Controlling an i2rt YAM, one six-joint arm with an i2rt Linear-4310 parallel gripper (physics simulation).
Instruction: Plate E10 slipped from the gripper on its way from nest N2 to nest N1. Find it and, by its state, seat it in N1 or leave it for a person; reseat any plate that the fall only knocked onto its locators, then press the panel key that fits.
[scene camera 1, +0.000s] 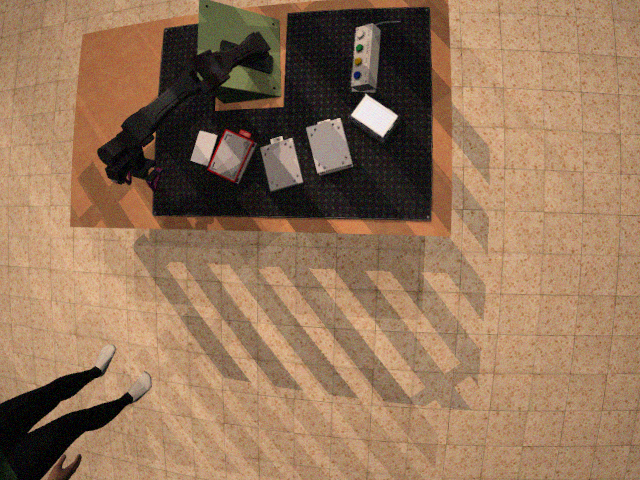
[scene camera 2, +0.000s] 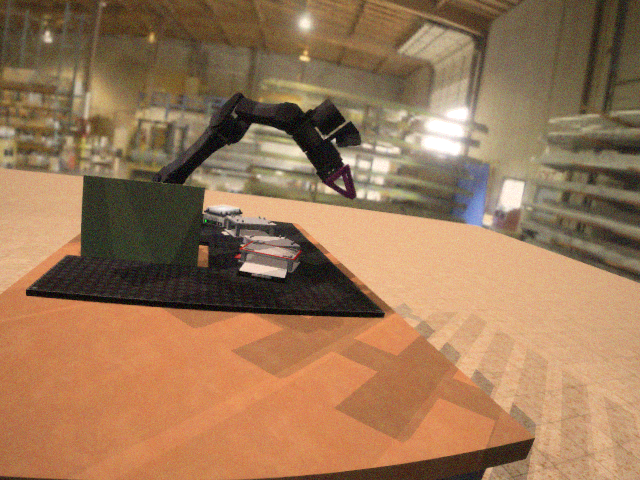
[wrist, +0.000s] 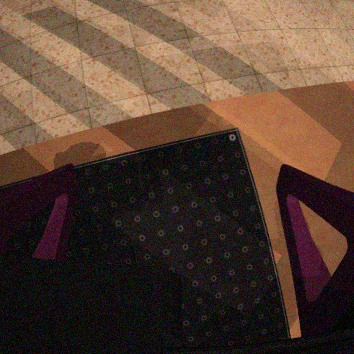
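Pixels of known places: gripper, fingertip midpoint: (scene camera 1: 142, 187) (scene camera 2: 351, 197) (wrist: 176, 175); arm's base at its link origin: (scene camera 2: 157, 219).
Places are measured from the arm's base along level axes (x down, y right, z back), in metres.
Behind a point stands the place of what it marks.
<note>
My gripper (scene camera 1: 142, 179) @(x -0.160, y 0.273, z -0.480 m) (scene camera 2: 352, 195) @(x -0.160, y 0.273, z -0.480 m) (wrist: 176, 175) @(x -0.160, y 0.273, z -0.480 m) is open and empty, high above the left front corner of the black mat (scene camera 1: 382, 191) @(x 0.085, y -0.481, z -0.459 m) (scene camera 2: 206, 294) @(x 0.085, y 0.347, z -0.158 m) (wrist: 200, 210) @(x 0.085, y 0.318, z -0.467 m). A red-edged nest (scene camera 1: 232, 156) @(x 0.044, y 0.048, z -0.347 m) holds a grey surface. Right of it in scene view 1 are a grey plate on a nest (scene camera 1: 281, 165) @(x 0.061, y -0.130, z -0.378 m) and a larger grey plate on a nest (scene camera 1: 329, 146) @(x 0.028, y -0.302, z -0.318 m). A white flat piece (scene camera 1: 204, 148) @(x 0.070, y 0.174, z -0.310 m) (scene camera 2: 263, 269) @(x 0.071, y 0.173, z -0.307 m) lies left of the red-edged nest. The key panel (scene camera 1: 367, 56) @(x 0.007, y -0.423, z -0.011 m) has white, green, yellow and blue keys. No plate label is legible; I cannot tell which is E10.
A white-topped box (scene camera 1: 374, 116) @(x 0.014, y -0.449, z -0.219 m) sits in front of the key panel. A tall green board (scene camera 1: 232, 25) @(x -0.037, y 0.046, z 0.110 m) (scene camera 2: 142, 222) @(x -0.014, y 0.129, z 0.023 m) stands by the arm's base. The wooden table (scene camera 1: 113, 67) @(x 0.098, y 0.654, z 0.071 m) (scene camera 2: 155, 403) @(x 0.098, y 0.717, z -0.092 m) (wrist: 285, 120) @(x 0.098, y 0.484, z -0.565 m) borders the mat. A person's legs (scene camera 1: 77, 390) show beyond the front edge.
</note>
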